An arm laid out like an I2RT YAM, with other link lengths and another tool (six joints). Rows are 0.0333 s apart.
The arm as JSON. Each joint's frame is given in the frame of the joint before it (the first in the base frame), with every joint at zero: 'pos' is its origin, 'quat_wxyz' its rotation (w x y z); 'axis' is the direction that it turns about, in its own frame. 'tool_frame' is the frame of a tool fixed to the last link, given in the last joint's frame.
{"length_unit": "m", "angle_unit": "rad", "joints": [
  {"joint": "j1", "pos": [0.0, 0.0, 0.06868], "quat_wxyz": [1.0, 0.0, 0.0, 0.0], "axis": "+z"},
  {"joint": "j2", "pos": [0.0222, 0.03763, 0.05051], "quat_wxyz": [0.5, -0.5, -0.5, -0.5], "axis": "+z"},
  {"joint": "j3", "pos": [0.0, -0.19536, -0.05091], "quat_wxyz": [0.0, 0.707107, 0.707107, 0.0], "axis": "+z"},
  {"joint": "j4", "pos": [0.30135, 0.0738, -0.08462], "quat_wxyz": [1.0, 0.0, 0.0, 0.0], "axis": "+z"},
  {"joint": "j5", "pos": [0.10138, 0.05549, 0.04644], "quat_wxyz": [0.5, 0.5, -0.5, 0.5], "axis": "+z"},
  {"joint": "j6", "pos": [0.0, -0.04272, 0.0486], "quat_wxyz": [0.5, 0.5, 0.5, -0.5], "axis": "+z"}
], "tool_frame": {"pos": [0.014, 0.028, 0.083], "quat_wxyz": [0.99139, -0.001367, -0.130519, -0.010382]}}
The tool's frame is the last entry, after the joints.
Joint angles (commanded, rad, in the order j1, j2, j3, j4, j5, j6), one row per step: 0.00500 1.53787 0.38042 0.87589 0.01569 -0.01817; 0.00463 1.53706 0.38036 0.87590 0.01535 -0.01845; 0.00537 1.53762 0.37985 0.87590 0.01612 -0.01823; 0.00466 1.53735 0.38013 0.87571 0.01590 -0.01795; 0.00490 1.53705 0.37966 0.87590 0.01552 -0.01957; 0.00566 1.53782 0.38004 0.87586 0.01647 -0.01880; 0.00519 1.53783 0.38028 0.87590 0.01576 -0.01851; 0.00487 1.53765 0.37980 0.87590 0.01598 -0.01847; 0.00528 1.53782 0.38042 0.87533 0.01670 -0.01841; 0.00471 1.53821 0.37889 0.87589 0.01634 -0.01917; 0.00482 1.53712 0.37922 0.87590 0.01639 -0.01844; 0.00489 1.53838 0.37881 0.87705 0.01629 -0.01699; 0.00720 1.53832 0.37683 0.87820 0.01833 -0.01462; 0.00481 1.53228 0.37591 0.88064 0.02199 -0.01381; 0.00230 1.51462 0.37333 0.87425 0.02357 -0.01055; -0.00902 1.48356 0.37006 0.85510 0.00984 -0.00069; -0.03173 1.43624 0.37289 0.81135 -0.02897 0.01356; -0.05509 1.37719 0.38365 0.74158 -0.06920 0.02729; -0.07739 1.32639 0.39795 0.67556 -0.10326 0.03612; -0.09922 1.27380 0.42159 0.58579 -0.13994 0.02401
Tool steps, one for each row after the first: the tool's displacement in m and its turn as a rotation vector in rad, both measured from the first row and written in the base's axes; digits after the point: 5 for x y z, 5 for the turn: 0.00007 -0.00011 0.00031 -0.00017 -0.00076 0.00003; -0.00015 0.00010 -0.00013 -0.00018 0.00031 -0.00003; -0.00005 -0.00018 0.00005 0.00015 -0.00005 -0.00060; -0.00013 0.00000 0.00006 -0.00130 -0.00005 0.00045; -0.00012 0.00019 -0.00012 -0.00082 0.00037 0.00009; -0.00004 0.00008 -0.00003 -0.00035 0.00009 0.00022; -0.00016 -0.00009 -0.00015 -0.00037 0.00039 -0.00033; -0.00004 0.00000 -0.00009 -0.00051 0.00051 -0.00062; -0.00049 -0.00019 -0.00074 -0.00115 0.00188 -0.00064; -0.00029 -0.00016 -0.00018 -0.00046 0.00044 -0.00078; -0.00049 -0.00014 -0.00064 0.00096 0.00095 -0.00101; -0.00108 0.00055 -0.00122 0.00266 0.00169 -0.00132; -0.00080 -0.00094 0.00141 0.00249 -0.00590 -0.00745; -0.00028 -0.00225 0.00599 0.00525 -0.01465 -0.01235; 0.00094 -0.00553 0.01257 0.01836 -0.02342 -0.01304; 0.00442 -0.01069 0.02262 0.04199 -0.02990 -0.00201; 0.00900 -0.01614 0.03541 0.06548 -0.03000 0.00983; 0.01292 -0.02198 0.04783 0.08271 -0.02926 0.01804; 0.01715 -0.02720 0.06104 0.08193 -0.01635 0.03424
